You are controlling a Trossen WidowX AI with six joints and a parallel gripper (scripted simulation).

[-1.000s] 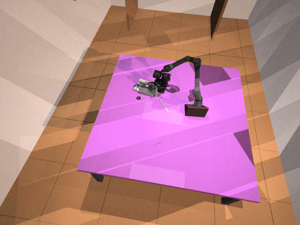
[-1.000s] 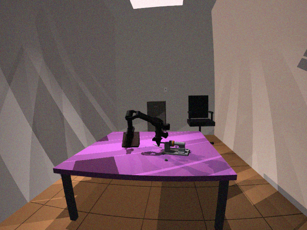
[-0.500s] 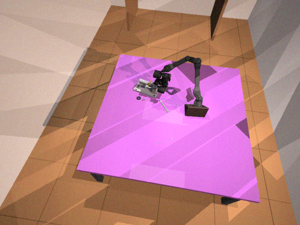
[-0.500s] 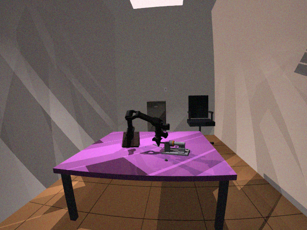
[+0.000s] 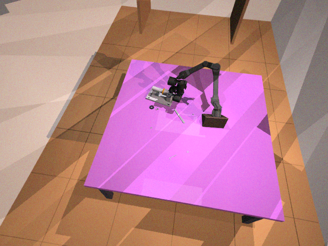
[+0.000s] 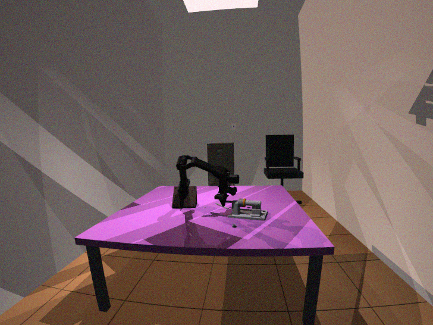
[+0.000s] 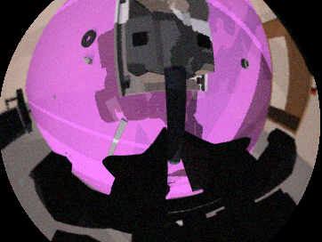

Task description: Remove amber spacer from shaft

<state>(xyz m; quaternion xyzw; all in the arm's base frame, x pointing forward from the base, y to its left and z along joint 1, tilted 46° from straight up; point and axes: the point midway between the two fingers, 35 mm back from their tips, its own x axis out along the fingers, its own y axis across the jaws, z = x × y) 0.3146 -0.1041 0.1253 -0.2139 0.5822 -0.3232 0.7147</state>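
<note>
Right now the thin dark shaft is 7 cm ahead of my gripper tip, 3 cm above it and 2 cm to the right of it. Also, from my gripper tip: grey support block: 17 cm ahead, 4 cm to the right; metal strip: 14 cm to the left, 4 cm below, 3 cm behind; amber spacer: 14 cm ahead, 3 cm to the right, 3 cm above.
</note>
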